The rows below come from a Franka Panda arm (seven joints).
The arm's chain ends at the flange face. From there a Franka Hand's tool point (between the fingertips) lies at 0.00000 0.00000 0.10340 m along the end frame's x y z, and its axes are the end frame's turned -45 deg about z.
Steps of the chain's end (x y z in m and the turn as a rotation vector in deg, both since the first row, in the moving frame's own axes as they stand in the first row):
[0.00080, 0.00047, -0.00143, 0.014, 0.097, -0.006]
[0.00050, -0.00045, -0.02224, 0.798, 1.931, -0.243]
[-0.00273, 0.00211, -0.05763, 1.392, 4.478, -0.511]
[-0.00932, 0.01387, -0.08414, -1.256, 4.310, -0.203]
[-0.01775, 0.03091, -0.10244, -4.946, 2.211, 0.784]
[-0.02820, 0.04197, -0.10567, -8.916, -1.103, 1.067]
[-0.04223, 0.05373, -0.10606, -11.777, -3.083, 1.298]
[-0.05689, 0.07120, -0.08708, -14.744, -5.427, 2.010]
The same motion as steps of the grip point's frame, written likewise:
[0.00037, 0.00100, -0.00143, -0.059, 0.078, -0.006]
[0.00416, 0.00147, -0.02231, -0.801, 1.930, -0.243]
[0.00408, 0.00346, -0.05798, -2.182, 4.151, -0.511]
[-0.01249, 0.01031, -0.08446, -3.936, 2.160, -0.203]
[-0.03796, 0.01840, -0.10290, -5.061, -1.934, 0.784]
[-0.06244, 0.01955, -0.10694, -5.525, -7.085, 1.067]
[-0.08680, 0.01893, -0.10839, -6.148, -10.508, 1.298]
[-0.11619, 0.02141, -0.09094, -6.588, -14.263, 2.010]

